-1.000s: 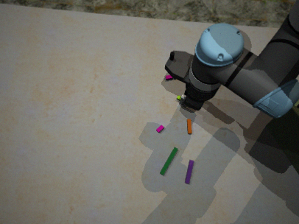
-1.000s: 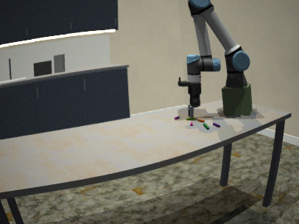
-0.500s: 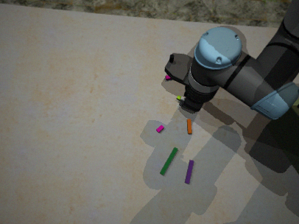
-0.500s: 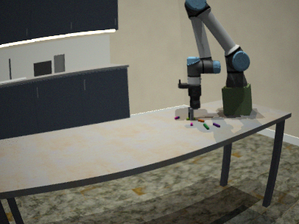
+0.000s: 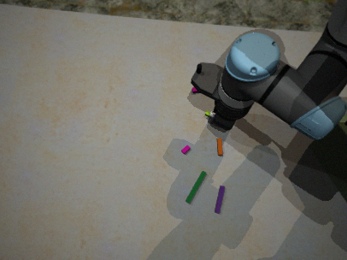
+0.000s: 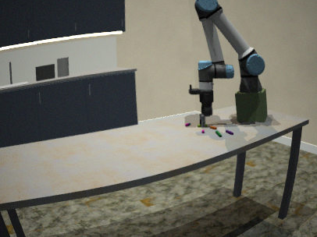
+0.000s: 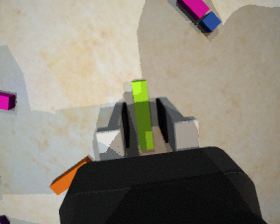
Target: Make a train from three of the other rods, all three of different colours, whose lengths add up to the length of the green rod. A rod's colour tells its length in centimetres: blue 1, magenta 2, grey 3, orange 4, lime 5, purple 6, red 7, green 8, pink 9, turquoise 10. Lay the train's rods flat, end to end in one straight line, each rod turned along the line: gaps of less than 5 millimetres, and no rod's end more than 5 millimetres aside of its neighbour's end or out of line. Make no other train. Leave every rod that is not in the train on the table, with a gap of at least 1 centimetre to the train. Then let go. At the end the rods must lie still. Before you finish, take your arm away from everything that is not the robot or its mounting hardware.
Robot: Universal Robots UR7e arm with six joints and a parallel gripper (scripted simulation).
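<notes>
My gripper is now 10 mm above the lime rod. From my hand the other things lie so: blue rod: 80 mm to the right, 30 mm ahead, 10 mm below; then orange rod: 70 mm to the left, 10 mm below, 10 mm behind; then green rod: 170 mm to the left, 50 mm ahead, 10 mm below.
</notes>
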